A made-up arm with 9 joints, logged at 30 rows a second.
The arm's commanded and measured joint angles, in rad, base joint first. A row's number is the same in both.
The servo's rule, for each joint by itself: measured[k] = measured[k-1] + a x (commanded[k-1-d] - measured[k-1]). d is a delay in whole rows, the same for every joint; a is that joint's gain. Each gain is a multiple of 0.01, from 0.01 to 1. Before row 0 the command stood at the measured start. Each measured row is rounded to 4 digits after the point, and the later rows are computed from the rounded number. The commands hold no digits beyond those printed.
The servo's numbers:
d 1
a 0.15 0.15 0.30 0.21 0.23 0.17 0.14 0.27 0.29
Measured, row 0: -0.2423, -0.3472, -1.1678, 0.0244, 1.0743, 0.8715, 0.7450, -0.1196, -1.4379
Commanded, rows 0 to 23: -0.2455, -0.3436, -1.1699, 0.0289, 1.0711, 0.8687, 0.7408, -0.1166, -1.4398; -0.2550, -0.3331, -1.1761, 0.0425, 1.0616, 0.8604, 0.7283, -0.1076, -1.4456; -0.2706, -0.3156, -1.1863, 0.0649, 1.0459, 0.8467, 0.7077, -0.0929, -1.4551; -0.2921, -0.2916, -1.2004, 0.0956, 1.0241, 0.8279, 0.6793, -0.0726, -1.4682; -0.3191, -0.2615, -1.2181, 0.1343, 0.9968, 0.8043, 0.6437, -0.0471, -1.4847; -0.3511, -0.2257, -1.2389, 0.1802, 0.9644, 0.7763, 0.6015, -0.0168, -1.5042; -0.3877, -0.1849, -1.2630, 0.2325, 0.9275, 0.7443, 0.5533, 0.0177, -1.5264; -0.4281, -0.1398, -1.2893, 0.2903, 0.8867, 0.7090, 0.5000, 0.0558, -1.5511; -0.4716, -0.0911, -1.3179, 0.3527, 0.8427, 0.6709, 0.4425, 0.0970, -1.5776; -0.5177, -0.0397, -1.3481, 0.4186, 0.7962, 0.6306, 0.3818, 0.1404, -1.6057; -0.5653, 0.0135, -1.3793, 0.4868, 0.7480, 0.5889, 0.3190, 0.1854, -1.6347; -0.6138, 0.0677, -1.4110, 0.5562, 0.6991, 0.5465, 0.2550, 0.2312, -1.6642; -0.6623, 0.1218, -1.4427, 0.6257, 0.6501, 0.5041, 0.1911, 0.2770, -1.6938; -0.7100, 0.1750, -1.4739, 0.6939, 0.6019, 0.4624, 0.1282, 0.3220, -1.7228; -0.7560, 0.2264, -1.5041, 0.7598, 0.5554, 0.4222, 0.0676, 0.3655, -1.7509; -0.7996, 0.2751, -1.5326, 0.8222, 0.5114, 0.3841, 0.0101, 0.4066, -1.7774; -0.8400, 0.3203, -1.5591, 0.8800, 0.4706, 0.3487, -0.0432, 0.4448, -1.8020; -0.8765, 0.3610, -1.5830, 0.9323, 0.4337, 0.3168, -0.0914, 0.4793, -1.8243; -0.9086, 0.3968, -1.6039, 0.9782, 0.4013, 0.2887, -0.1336, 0.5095, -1.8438; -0.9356, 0.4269, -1.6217, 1.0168, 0.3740, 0.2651, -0.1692, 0.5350, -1.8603; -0.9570, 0.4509, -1.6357, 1.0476, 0.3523, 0.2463, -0.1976, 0.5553, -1.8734; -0.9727, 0.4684, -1.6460, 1.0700, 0.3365, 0.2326, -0.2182, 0.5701, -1.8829; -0.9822, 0.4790, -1.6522, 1.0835, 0.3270, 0.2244, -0.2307, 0.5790, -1.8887; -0.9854, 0.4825, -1.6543, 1.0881, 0.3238, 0.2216, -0.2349, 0.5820, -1.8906
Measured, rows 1 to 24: -0.2423, -0.3472, -1.1678, 0.0244, 1.0743, 0.8715, 0.7450, -0.1196, -1.4379; -0.2428, -0.3467, -1.1684, 0.0253, 1.0736, 0.8710, 0.7444, -0.1188, -1.4385; -0.2446, -0.3447, -1.1707, 0.0289, 1.0708, 0.8692, 0.7421, -0.1158, -1.4406; -0.2485, -0.3403, -1.1754, 0.0365, 1.0651, 0.8654, 0.7373, -0.1096, -1.4448; -0.2550, -0.3330, -1.1829, 0.0489, 1.0557, 0.8590, 0.7292, -0.0996, -1.4516; -0.2646, -0.3223, -1.1935, 0.0668, 1.0422, 0.8497, 0.7172, -0.0854, -1.4612; -0.2776, -0.3078, -1.2071, 0.0906, 1.0243, 0.8372, 0.7010, -0.0669, -1.4737; -0.2941, -0.2894, -1.2239, 0.1204, 1.0020, 0.8214, 0.6803, -0.0441, -1.4890; -0.3142, -0.2670, -1.2435, 0.1561, 0.9755, 0.8023, 0.6551, -0.0171, -1.5070; -0.3378, -0.2406, -1.2658, 0.1974, 0.9450, 0.7800, 0.6253, 0.0137, -1.5275; -0.3648, -0.2105, -1.2905, 0.2439, 0.9108, 0.7546, 0.5912, 0.0479, -1.5502; -0.3949, -0.1769, -1.3171, 0.2949, 0.8734, 0.7264, 0.5531, 0.0850, -1.5747; -0.4277, -0.1402, -1.3453, 0.3498, 0.8333, 0.6958, 0.5114, 0.1245, -1.6007; -0.4629, -0.1009, -1.3745, 0.4077, 0.7912, 0.6632, 0.4666, 0.1657, -1.6277; -0.5000, -0.0595, -1.4043, 0.4678, 0.7477, 0.6291, 0.4192, 0.2079, -1.6553; -0.5384, -0.0166, -1.4342, 0.5291, 0.7035, 0.5939, 0.3700, 0.2505, -1.6830; -0.5776, 0.0272, -1.4637, 0.5907, 0.6593, 0.5582, 0.3196, 0.2926, -1.7104; -0.6170, 0.0712, -1.4923, 0.6515, 0.6159, 0.5226, 0.2688, 0.3337, -1.7370; -0.6559, 0.1147, -1.5195, 0.7105, 0.5740, 0.4876, 0.2184, 0.3730, -1.7623; -0.6938, 0.1570, -1.5448, 0.7667, 0.5343, 0.4538, 0.1691, 0.4099, -1.7859; -0.7301, 0.1975, -1.5679, 0.8192, 0.4974, 0.4217, 0.1217, 0.4437, -1.8075; -0.7641, 0.2355, -1.5882, 0.8672, 0.4640, 0.3919, 0.0770, 0.4738, -1.8266; -0.7954, 0.2704, -1.6055, 0.9098, 0.4347, 0.3648, 0.0357, 0.4998, -1.8429; -0.8234, 0.3017, -1.6195, 0.9463, 0.4099, 0.3409, -0.0016, 0.5212, -1.8562
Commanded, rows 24 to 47: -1.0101, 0.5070, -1.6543, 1.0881, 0.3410, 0.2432, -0.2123, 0.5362, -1.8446; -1.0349, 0.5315, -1.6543, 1.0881, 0.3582, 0.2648, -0.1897, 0.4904, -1.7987; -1.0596, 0.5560, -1.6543, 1.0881, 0.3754, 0.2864, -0.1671, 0.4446, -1.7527; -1.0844, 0.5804, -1.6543, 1.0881, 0.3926, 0.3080, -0.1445, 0.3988, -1.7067; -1.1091, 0.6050, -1.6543, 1.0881, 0.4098, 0.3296, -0.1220, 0.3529, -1.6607; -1.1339, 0.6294, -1.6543, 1.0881, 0.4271, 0.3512, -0.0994, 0.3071, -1.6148; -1.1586, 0.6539, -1.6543, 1.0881, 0.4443, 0.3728, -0.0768, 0.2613, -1.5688; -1.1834, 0.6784, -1.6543, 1.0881, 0.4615, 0.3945, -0.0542, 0.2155, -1.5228; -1.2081, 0.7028, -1.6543, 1.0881, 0.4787, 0.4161, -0.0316, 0.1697, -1.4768; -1.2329, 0.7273, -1.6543, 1.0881, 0.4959, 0.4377, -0.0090, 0.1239, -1.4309; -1.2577, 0.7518, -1.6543, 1.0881, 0.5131, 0.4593, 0.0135, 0.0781, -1.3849; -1.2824, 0.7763, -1.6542, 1.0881, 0.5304, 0.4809, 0.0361, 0.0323, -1.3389; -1.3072, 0.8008, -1.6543, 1.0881, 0.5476, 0.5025, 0.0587, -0.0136, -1.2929; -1.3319, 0.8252, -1.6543, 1.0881, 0.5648, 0.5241, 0.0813, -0.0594, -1.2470; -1.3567, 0.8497, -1.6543, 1.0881, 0.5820, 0.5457, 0.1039, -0.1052, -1.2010; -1.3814, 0.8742, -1.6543, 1.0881, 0.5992, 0.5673, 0.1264, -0.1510, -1.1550; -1.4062, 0.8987, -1.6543, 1.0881, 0.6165, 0.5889, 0.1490, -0.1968, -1.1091; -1.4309, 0.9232, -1.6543, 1.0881, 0.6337, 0.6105, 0.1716, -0.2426, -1.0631; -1.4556, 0.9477, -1.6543, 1.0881, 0.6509, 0.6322, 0.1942, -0.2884, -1.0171; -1.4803, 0.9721, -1.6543, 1.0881, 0.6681, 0.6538, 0.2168, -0.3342, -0.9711; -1.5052, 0.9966, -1.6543, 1.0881, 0.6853, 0.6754, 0.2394, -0.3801, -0.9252; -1.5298, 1.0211, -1.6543, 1.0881, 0.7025, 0.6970, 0.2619, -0.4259, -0.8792; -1.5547, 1.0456, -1.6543, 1.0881, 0.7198, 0.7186, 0.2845, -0.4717, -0.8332; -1.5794, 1.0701, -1.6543, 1.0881, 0.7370, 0.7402, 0.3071, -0.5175, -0.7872
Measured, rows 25 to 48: -0.8477, 0.3288, -1.6299, 0.9761, 0.3901, 0.3206, -0.0343, 0.5376, -1.8662; -0.8721, 0.3555, -1.6372, 0.9996, 0.3788, 0.3074, -0.0592, 0.5372, -1.8599; -0.8965, 0.3819, -1.6423, 1.0182, 0.3741, 0.3002, -0.0775, 0.5246, -1.8422; -0.9210, 0.4080, -1.6459, 1.0329, 0.3744, 0.2979, -0.0900, 0.5030, -1.8162; -0.9455, 0.4339, -1.6484, 1.0445, 0.3786, 0.2996, -0.0976, 0.4749, -1.7844; -0.9700, 0.4596, -1.6502, 1.0537, 0.3858, 0.3047, -0.1010, 0.4420, -1.7485; -0.9946, 0.4851, -1.6514, 1.0609, 0.3953, 0.3126, -0.1008, 0.4056, -1.7097; -1.0192, 0.5104, -1.6523, 1.0666, 0.4066, 0.3228, -0.0974, 0.3666, -1.6688; -1.0438, 0.5356, -1.6529, 1.0711, 0.4192, 0.3350, -0.0914, 0.3258, -1.6265; -1.0684, 0.5607, -1.6533, 1.0747, 0.4329, 0.3488, -0.0830, 0.2837, -1.5831; -1.0931, 0.5857, -1.6536, 1.0775, 0.4474, 0.3639, -0.0726, 0.2406, -1.5390; -1.1178, 0.6106, -1.6538, 1.0797, 0.4625, 0.3801, -0.0605, 0.1967, -1.4943; -1.1425, 0.6355, -1.6539, 1.0815, 0.4781, 0.3972, -0.0470, 0.1523, -1.4492; -1.1672, 0.6603, -1.6540, 1.0829, 0.4941, 0.4151, -0.0322, 0.1075, -1.4039; -1.1919, 0.6850, -1.6541, 1.0840, 0.5104, 0.4336, -0.0163, 0.0624, -1.3584; -1.2166, 0.7097, -1.6542, 1.0849, 0.5269, 0.4527, 0.0005, 0.0171, -1.3128; -1.2413, 0.7344, -1.6542, 1.0856, 0.5435, 0.4722, 0.0181, -0.0283, -1.2670; -1.2660, 0.7590, -1.6542, 1.0861, 0.5603, 0.4920, 0.0364, -0.0738, -1.2212; -1.2907, 0.7836, -1.6542, 1.0865, 0.5772, 0.5121, 0.0553, -0.1194, -1.1754; -1.3154, 0.8082, -1.6542, 1.0868, 0.5942, 0.5325, 0.0747, -0.1650, -1.1295; -1.3401, 0.8328, -1.6542, 1.0871, 0.6112, 0.5531, 0.0946, -0.2107, -1.0836; -1.3649, 0.8574, -1.6542, 1.0873, 0.6282, 0.5739, 0.1149, -0.2564, -1.0377; -1.3896, 0.8820, -1.6542, 1.0875, 0.6453, 0.5948, 0.1355, -0.3022, -0.9917; -1.4144, 0.9065, -1.6542, 1.0876, 0.6624, 0.6158, 0.1564, -0.3480, -0.9457
